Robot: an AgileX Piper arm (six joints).
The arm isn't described. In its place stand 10 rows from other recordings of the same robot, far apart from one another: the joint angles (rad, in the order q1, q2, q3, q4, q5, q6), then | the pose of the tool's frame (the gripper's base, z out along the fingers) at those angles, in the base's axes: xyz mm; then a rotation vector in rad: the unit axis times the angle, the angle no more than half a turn.
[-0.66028 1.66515 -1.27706 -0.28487 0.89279 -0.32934] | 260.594 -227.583 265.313 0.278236 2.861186 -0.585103
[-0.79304 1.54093 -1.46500 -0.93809 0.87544 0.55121] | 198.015 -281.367 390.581 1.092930 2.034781 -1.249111
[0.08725 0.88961 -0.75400 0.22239 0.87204 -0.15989] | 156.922 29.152 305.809 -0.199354 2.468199 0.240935
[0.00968 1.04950 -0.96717 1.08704 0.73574 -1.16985] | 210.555 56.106 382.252 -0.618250 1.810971 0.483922
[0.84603 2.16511 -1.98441 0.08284 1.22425 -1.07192] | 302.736 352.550 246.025 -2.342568 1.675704 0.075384
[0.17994 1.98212 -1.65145 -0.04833 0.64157 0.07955] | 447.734 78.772 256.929 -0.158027 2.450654 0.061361
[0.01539 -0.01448 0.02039 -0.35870 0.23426 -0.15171] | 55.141 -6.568 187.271 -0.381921 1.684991 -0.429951
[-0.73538 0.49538 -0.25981 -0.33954 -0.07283 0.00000] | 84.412 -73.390 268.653 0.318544 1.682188 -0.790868
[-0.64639 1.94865 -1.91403 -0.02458 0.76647 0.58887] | 364.754 -277.159 346.802 1.314054 1.869474 -0.058721
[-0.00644 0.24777 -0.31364 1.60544 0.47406 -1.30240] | 60.223 41.130 303.422 -0.176113 1.433349 0.578380
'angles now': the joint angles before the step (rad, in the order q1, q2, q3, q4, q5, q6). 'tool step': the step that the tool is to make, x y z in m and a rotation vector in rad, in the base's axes. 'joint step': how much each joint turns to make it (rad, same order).
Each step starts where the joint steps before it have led.
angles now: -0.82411, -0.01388, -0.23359, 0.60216, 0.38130, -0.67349
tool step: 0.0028, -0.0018, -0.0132, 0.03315, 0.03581, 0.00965
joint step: 0.00044, -0.00203, 0.03759, 0.00114, 0.01641, -0.00198
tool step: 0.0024, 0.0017, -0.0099, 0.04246, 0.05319, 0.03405
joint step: 0.00052, 0.00024, 0.01607, -0.00027, 0.06186, 0.00018
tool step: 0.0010, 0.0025, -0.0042, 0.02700, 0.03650, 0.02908
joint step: 0.00006, 0.00002, 0.00050, -0.00021, 0.05345, 0.00026
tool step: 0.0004, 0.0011, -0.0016, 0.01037, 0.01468, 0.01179
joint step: -0.00162, 0.00014, -0.00001, 0.00281, 0.02227, -0.00307
